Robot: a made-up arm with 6 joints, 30 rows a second.
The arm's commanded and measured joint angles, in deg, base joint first. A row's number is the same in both.
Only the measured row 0 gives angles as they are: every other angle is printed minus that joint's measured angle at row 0.
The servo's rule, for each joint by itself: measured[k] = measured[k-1] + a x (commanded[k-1-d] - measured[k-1]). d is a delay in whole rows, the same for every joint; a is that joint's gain. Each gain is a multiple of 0.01, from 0.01 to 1. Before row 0 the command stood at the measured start. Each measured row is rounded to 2 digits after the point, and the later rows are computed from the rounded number. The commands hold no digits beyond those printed.
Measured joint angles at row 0: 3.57, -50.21, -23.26, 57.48, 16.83, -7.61
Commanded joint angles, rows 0 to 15: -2.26, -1.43, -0.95, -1.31, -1.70, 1.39; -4.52, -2.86, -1.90, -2.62, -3.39, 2.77; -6.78, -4.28, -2.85, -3.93, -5.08, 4.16; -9.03, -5.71, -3.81, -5.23, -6.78, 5.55; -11.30, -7.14, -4.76, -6.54, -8.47, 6.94; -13.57, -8.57, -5.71, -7.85, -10.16, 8.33; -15.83, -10.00, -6.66, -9.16, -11.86, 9.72; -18.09, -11.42, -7.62, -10.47, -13.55, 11.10; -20.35, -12.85, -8.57, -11.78, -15.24, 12.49; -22.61, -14.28, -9.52, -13.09, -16.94, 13.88; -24.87, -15.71, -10.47, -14.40, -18.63, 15.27; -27.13, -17.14, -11.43, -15.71, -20.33, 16.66; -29.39, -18.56, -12.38, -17.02, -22.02, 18.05; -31.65, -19.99, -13.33, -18.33, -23.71, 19.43; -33.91, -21.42, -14.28, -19.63, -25.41, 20.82; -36.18, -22.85, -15.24, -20.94, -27.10, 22.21
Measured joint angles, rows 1 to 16: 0.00, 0.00, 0.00, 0.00, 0.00, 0.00; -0.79, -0.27, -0.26, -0.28, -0.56, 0.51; -2.10, -0.76, -0.70, -0.77, -1.49, 1.35; -3.74, -1.43, -1.28, -1.43, -2.67, 2.39; -5.59, -2.24, -1.96, -2.23, -4.03, 3.56; -7.59, -3.17, -2.72, -3.14, -5.50, 4.81; -9.68, -4.20, -3.53, -4.13, -7.04, 6.11; -11.83, -5.30, -4.38, -5.19, -8.63, 7.45; -14.02, -6.46, -5.25, -6.30, -10.25, 8.80; -16.24, -7.67, -6.15, -7.45, -11.90, 10.17; -18.47, -8.93, -7.06, -8.63, -13.56, 11.54; -20.71, -10.22, -7.98, -9.84, -15.23, 12.92; -22.96, -11.53, -8.91, -11.07, -16.91, 14.30; -25.21, -12.87, -9.85, -12.32, -18.60, 15.69; -27.46, -14.22, -10.79, -13.58, -20.29, 17.07; -29.72, -15.59, -11.73, -14.85, -21.98, 18.46
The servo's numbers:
d 1
a 0.35 0.19 0.27 0.21 0.33 0.37

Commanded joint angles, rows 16 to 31: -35.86, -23.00, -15.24, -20.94, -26.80, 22.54; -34.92, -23.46, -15.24, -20.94, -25.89, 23.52; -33.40, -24.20, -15.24, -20.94, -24.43, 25.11; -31.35, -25.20, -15.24, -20.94, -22.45, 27.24; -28.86, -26.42, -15.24, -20.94, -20.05, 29.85; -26.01, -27.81, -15.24, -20.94, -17.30, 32.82; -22.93, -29.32, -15.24, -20.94, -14.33, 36.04; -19.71, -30.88, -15.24, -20.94, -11.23, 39.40; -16.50, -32.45, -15.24, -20.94, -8.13, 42.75; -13.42, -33.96, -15.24, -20.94, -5.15, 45.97; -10.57, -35.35, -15.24, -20.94, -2.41, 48.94; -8.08, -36.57, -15.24, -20.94, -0.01, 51.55; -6.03, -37.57, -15.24, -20.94, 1.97, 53.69; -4.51, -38.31, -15.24, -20.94, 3.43, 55.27; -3.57, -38.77, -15.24, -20.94, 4.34, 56.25; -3.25, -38.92, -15.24, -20.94, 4.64, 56.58
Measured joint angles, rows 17 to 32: -31.98, -16.97, -12.68, -16.13, -23.67, 19.85; -33.34, -18.12, -13.37, -17.14, -24.70, 20.85; -33.89, -19.13, -13.87, -17.94, -25.09, 21.84; -33.72, -20.09, -14.24, -18.57, -24.87, 23.05; -32.89, -21.06, -14.51, -19.07, -24.07, 24.60; -31.48, -22.08, -14.71, -19.46, -22.74, 26.54; -29.57, -23.17, -14.85, -19.77, -20.94, 28.86; -27.25, -24.34, -14.96, -20.02, -18.76, 31.52; -24.61, -25.58, -15.04, -20.21, -16.28, 34.44; -21.77, -26.89, -15.09, -20.36, -13.59, 37.51; -18.85, -28.23, -15.13, -20.48, -10.80, 40.64; -15.95, -29.58, -15.16, -20.58, -8.03, 43.71; -13.20, -30.91, -15.18, -20.66, -5.38, 46.61; -10.69, -32.18, -15.20, -20.72, -2.95, 49.23; -8.53, -33.34, -15.21, -20.77, -0.84, 51.46; -6.79, -34.37, -15.22, -20.81, 0.87, 53.23
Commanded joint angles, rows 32 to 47: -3.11, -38.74, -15.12, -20.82, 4.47, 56.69; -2.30, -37.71, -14.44, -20.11, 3.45, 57.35; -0.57, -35.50, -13.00, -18.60, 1.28, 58.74; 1.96, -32.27, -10.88, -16.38, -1.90, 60.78; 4.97, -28.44, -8.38, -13.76, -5.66, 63.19; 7.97, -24.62, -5.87, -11.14, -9.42, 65.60; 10.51, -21.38, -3.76, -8.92, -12.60, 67.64; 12.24, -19.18, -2.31, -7.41, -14.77, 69.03; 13.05, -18.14, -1.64, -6.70, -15.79, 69.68; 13.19, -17.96, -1.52, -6.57, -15.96, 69.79; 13.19, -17.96, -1.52, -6.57, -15.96, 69.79; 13.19, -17.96, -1.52, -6.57, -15.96, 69.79; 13.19, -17.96, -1.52, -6.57, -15.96, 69.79; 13.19, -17.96, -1.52, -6.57, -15.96, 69.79; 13.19, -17.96, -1.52, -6.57, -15.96, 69.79; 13.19, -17.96, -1.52, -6.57, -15.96, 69.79
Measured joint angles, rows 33 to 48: -5.55, -35.23, -15.23, -20.84, 2.11, 54.47; -4.70, -35.90, -15.20, -20.84, 2.89, 55.29; -3.86, -36.24, -14.99, -20.69, 3.07, 56.05; -2.71, -36.10, -14.45, -20.25, 2.48, 57.05; -1.08, -35.37, -13.49, -19.44, 1.03, 58.43; 1.04, -34.05, -12.11, -18.25, -1.18, 60.19; 3.47, -32.26, -10.43, -16.76, -3.90, 62.19; 5.93, -30.19, -8.63, -15.11, -6.77, 64.21; 8.14, -28.10, -6.92, -13.49, -9.41, 65.99; 9.86, -26.21, -5.49, -12.06, -11.52, 67.36; 11.03, -24.64, -4.42, -10.91, -12.99, 68.26; 11.79, -23.37, -3.64, -10.00, -13.97, 68.83; 12.28, -22.34, -3.07, -9.28, -14.63, 69.19; 12.60, -21.51, -2.65, -8.71, -15.07, 69.41; 12.81, -20.84, -2.34, -8.26, -15.36, 69.55; 12.94, -20.29, -2.12, -7.91, -15.56, 69.64
